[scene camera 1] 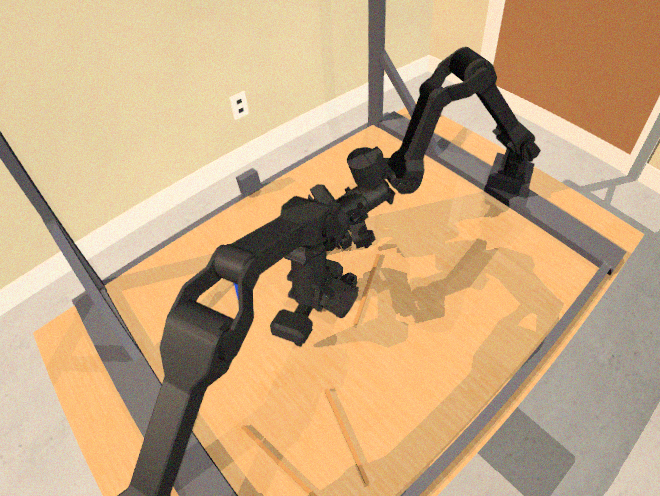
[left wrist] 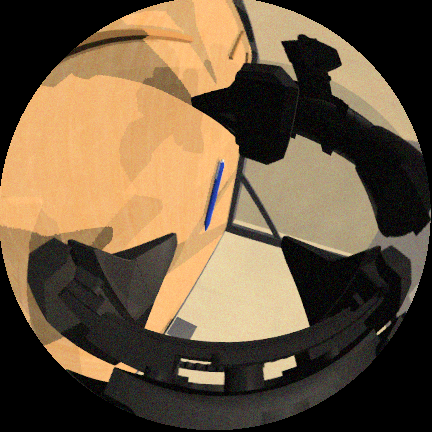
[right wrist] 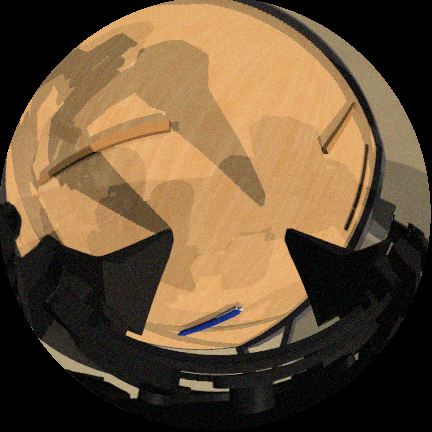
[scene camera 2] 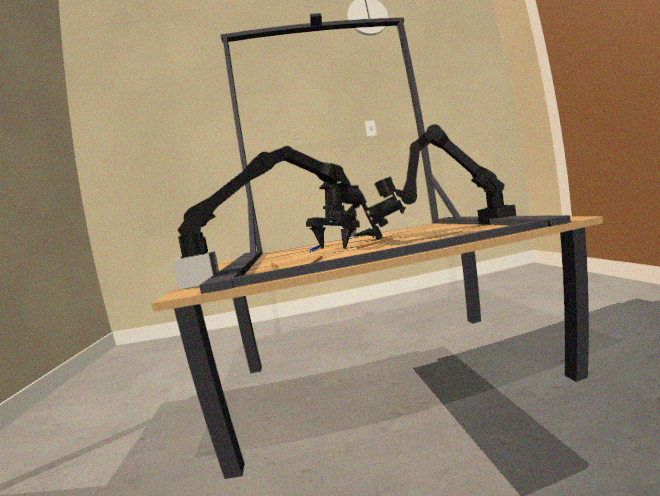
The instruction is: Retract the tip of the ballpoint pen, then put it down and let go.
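Seen in the pictures: left gripper, fingertip midpoint: (left wrist: 230, 240) (right wrist: 97, 338) (scene camera 2: 348, 225); right gripper, fingertip midpoint: (scene camera 1: 309, 327) (left wrist: 215, 96) (right wrist: 230, 235) (scene camera 2: 333, 248); left arm's base at its link origin: (scene camera 1: 512, 169) (scene camera 2: 496, 207); right arm's base at its link origin: (right wrist: 389, 228) (scene camera 2: 194, 255).
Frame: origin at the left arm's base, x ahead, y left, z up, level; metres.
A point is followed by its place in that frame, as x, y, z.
The blue ballpoint pen (scene camera 2: 314, 248) @(0.564, -0.416, -0.048) (left wrist: 214, 196) @(0.553, -0.426, -0.045) (right wrist: 211, 322) @(0.566, -0.411, -0.046) lies on the table, near neither gripper's fingertips; in scene camera 1 the right arm hides most of the pen (scene camera 1: 236, 290) @(0.559, -0.430, -0.044). Its silver clip end points up in the left wrist view, its tapered end down. Whether the tip is out is too small to tell. My right gripper (scene camera 2: 333, 246) @(0.568, -0.256, -0.046) (right wrist: 230, 235) @(0.568, -0.256, -0.046) is open and empty, fingers down, low over the table. My left gripper (scene camera 2: 368, 234) (left wrist: 230, 240) @(0.437, -0.350, 0.017) is open and empty, tilted, close beside the right one. In scene camera 1 its fingers are partly hidden behind the right arm.
One wooden strip (scene camera 1: 368, 290) @(0.441, -0.192, -0.049) (right wrist: 132, 135) @(0.497, -0.189, -0.048) lies beside the grippers. Two more strips, one (scene camera 1: 346, 437) @(0.724, -0.101, -0.048) (right wrist: 337, 127) @(0.693, -0.129, -0.051) and another (scene camera 1: 277, 458) @(0.806, -0.185, -0.048) (right wrist: 357, 187) @(0.805, -0.187, -0.052), lie toward the bottom of scene camera 1. Dark frame rails (scene camera 1: 480, 416) @(0.604, 0.088, -0.035) edge the table. The two arms are close together.
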